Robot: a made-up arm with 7 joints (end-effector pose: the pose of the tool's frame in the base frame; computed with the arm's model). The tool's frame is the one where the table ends.
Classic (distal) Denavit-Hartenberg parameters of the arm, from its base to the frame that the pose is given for. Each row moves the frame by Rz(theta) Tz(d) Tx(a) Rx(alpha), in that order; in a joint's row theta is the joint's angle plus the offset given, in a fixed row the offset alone. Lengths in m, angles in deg.
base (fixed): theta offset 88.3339, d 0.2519, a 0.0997, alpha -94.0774
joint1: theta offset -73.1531, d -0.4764, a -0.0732, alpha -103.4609
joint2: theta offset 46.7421, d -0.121, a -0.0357, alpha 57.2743
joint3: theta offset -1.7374, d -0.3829, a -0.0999, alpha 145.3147
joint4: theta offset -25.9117, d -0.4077, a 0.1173, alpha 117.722
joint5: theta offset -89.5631, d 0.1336, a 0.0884, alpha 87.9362
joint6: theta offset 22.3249, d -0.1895, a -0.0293, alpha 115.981
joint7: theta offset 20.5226, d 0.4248, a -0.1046, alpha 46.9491
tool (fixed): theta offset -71.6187, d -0.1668, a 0, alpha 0
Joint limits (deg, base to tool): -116.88..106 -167.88..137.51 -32.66..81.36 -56.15..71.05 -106..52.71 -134.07..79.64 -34.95..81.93
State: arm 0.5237 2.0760 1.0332 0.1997 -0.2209 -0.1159 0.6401
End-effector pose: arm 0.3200 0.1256 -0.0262 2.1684 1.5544 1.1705
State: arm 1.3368 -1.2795 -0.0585 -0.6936 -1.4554 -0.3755 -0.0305
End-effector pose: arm 0.5948 0.2996 0.1318 2.2142 -1.5140 -1.1510
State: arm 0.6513 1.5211 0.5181 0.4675 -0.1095 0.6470 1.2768
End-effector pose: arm 0.7552 0.0048 -0.0024 0.4302 2.1817 1.4064
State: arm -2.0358 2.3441 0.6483 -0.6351 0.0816 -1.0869 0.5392
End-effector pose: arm -0.1251 -0.1810 0.2616 -0.5756 -0.8182 -0.3414
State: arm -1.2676 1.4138 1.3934 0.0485 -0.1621 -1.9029 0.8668
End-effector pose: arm -0.2646 0.2830 0.3828 -1.9397 0.1296 -0.2570
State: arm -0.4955 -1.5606 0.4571 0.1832 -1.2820 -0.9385 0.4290
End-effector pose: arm 0.5586 0.3585 0.4707 -2.2267 0.3447 1.5991
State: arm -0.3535 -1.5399 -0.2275 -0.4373 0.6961 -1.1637 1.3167
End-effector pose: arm 0.9194 -0.1652 0.6701 -0.8367 -1.4781 1.9139
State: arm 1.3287 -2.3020 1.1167 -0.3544 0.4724 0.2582 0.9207
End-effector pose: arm 0.7524 0.5148 0.2528 -2.4926 0.7694 -0.5444
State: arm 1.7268 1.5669 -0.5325 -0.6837 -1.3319 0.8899 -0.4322
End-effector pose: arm 0.6647 0.0615 0.2199 -1.1567 1.3395 -1.0676
